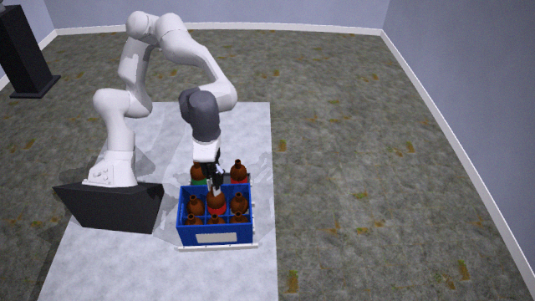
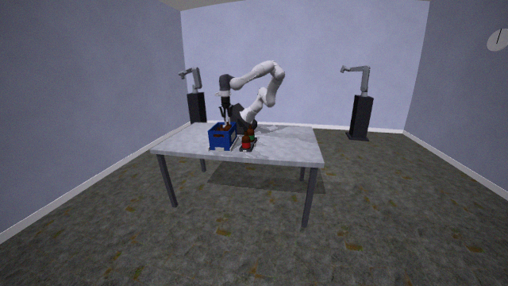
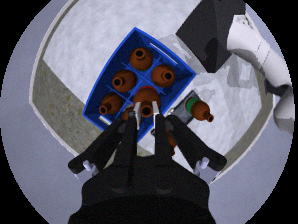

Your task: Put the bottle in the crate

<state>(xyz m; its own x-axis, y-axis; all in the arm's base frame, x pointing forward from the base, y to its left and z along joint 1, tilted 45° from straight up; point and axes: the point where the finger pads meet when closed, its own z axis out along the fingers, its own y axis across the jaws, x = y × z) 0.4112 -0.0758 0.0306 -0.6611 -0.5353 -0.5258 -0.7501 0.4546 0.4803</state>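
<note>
My gripper is now 90 mm above the bottle. The rest, counted from my hand: dark tray (20 mm behind, 180 mm to the left, 210 mm below); crate (10 mm ahead, 40 mm to the right, 140 mm below).
</note>
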